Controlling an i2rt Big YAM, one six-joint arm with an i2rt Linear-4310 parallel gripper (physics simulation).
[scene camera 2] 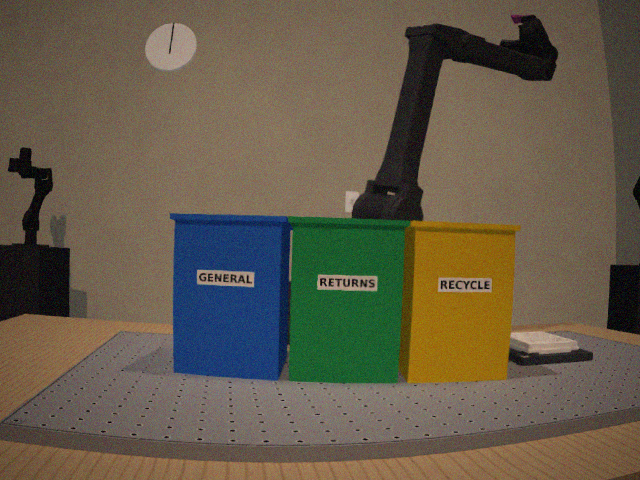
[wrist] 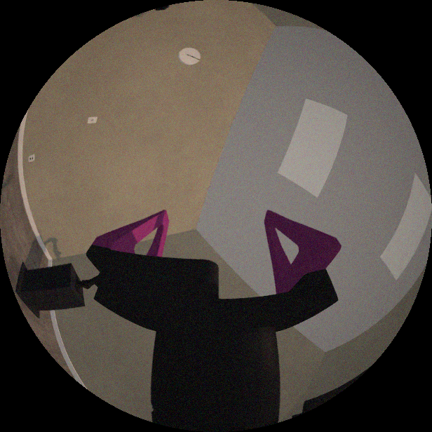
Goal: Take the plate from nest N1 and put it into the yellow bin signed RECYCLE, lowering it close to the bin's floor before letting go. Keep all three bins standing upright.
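Frame: origin at the arm's base, x ahead, y left, z up, level; centimetres.
Seen in the pictures: gripper, fingertip midpoint: [scene camera 2: 513, 30].
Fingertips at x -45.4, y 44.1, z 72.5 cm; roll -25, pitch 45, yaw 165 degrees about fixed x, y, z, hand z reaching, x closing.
A point is followed by its place in that frame.
A white square plate [scene camera 2: 543, 342] @[x 24.4, y 24.6, z -5.8 cm] lies on a dark nest [scene camera 2: 563, 357] @[x 27.7, y 26.7, z -7.5 cm] to the right of the bins in the scene view; its nest label cannot be read. The yellow bin [scene camera 2: 460, 330] @[x 36.6, y 9.1, z -2.3 cm] signed RECYCLE stands upright at the right end of the row; its inside is hidden. My gripper [scene camera 2: 516, 19] @[x -45.4, y 44.1, z 72.5 cm] [wrist: 216, 215] is open and empty, raised high above and to the right of the bins. In the wrist view its two purple fingers stand wide apart against the walls and ceiling. The plate does not show in the wrist view.
The green RETURNS bin [scene camera 2: 345, 330] @[x 37.1, y -3.8, z -2.3 cm] and the blue GENERAL bin [scene camera 2: 227, 328] @[x 37.6, y -16.6, z -2.6 cm] stand upright, left of the yellow bin. All three stand on a grey perforated board [scene camera 2: 258, 413] @[x 51.4, y -11.1, z -8.3 cm] on a wooden table [scene camera 2: 62, 356] @[x 31.4, y -41.9, z -9.6 cm]. The arm's base is behind the bins. Another arm [scene camera 2: 35, 201] stands far left.
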